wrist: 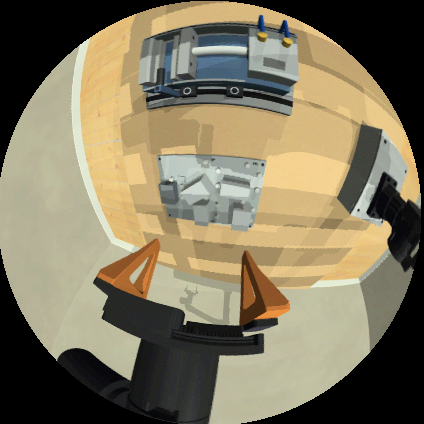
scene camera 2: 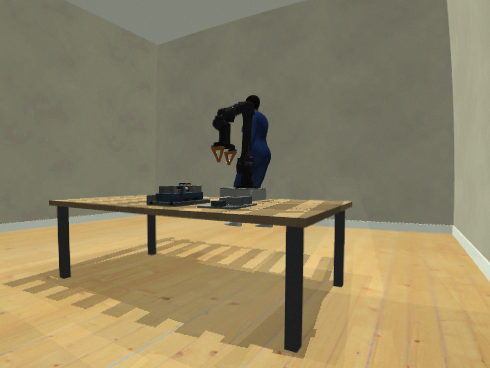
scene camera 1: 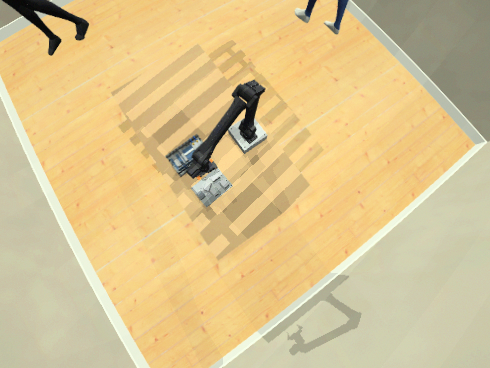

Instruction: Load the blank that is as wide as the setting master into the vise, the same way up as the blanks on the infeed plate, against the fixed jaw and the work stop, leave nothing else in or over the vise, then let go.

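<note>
My gripper is open and empty, high above the table beside the infeed plate. On the plate, a tilted light grey blank, a wide blank and two smaller blocks, one at the near edge and one at the near right, show in the wrist view. A darker grey block stands at the left. I cannot tell which is the setting master. The blue and grey vise shows a gap between its left jaws; a dark upright stop stands at their near end.
The arm's pale base stands right of the plate in the wrist view. Blue nozzles with brass fittings rise from the vise's right block. A person in blue stands behind the arm. Small round pins stick up from the plate.
</note>
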